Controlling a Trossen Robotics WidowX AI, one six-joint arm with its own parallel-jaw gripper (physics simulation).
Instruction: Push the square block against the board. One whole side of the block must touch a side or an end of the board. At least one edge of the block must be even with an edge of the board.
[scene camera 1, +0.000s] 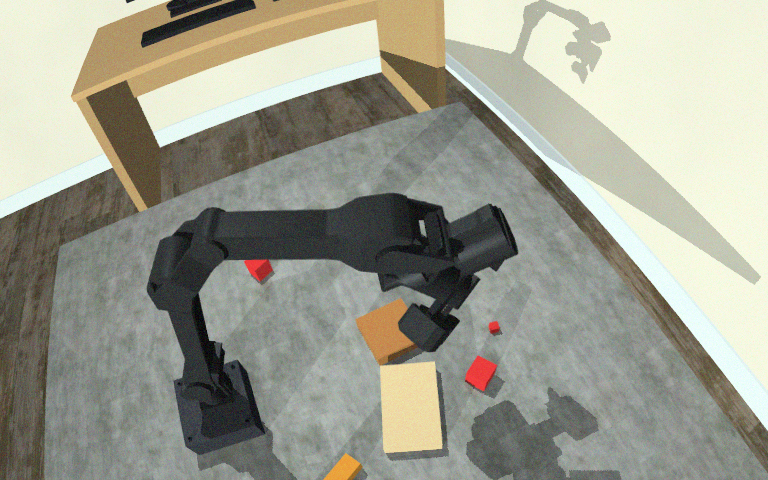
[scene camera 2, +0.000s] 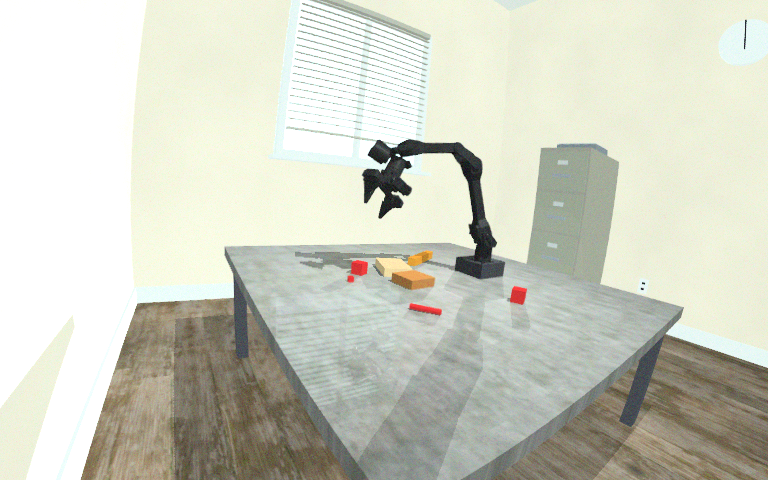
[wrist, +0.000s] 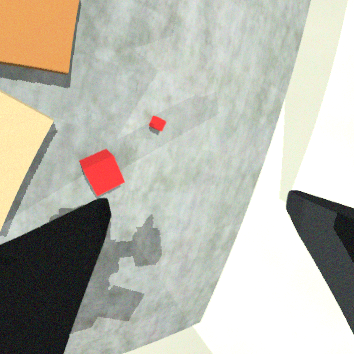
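The square block is orange-brown and lies flat on the table. The cream board lies flat beside it. The block sits turned at an angle off one end of the board. One block corner is close to that end, and their facing sides are not parallel. Whether that corner touches is too small to tell. My gripper is open and empty, high above the table. In scene camera 1 a finger covers the block's right part. The wrist view shows parts of block and board at its left edge.
A red cube and a tiny red cube lie beyond the board. Another red block, a red rod and a yellow-orange bar lie on the table.
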